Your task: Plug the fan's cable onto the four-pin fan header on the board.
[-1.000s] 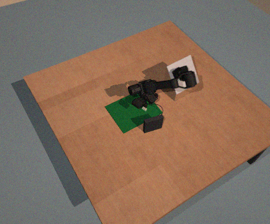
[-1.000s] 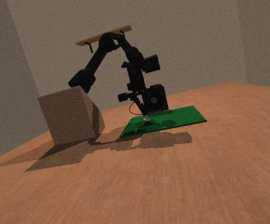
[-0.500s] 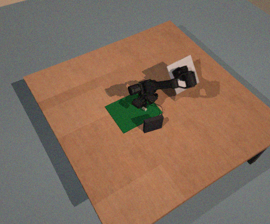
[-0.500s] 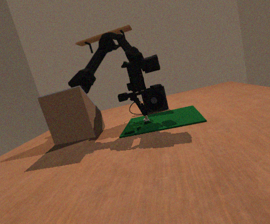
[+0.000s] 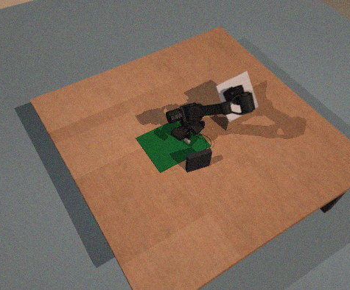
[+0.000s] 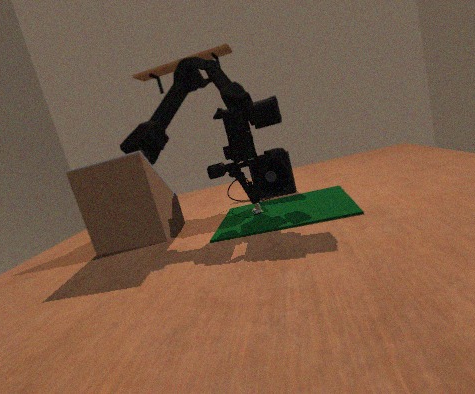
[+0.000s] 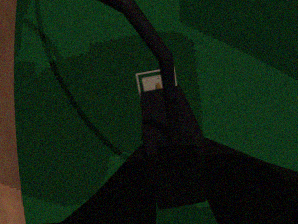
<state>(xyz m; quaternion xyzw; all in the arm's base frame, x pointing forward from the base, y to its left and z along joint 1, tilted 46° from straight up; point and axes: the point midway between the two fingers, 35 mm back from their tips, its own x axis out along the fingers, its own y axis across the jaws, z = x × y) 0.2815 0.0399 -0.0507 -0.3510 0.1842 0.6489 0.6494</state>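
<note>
The black plug is 1 cm to the left of my gripper tip and 1 cm above it. The rest, counted from my gripper tip: green board 6 cm below, 6 cm ahead, 3 cm to the right; then dark square fan 15 cm to the left, 5 cm ahead, 2 cm above.
</note>
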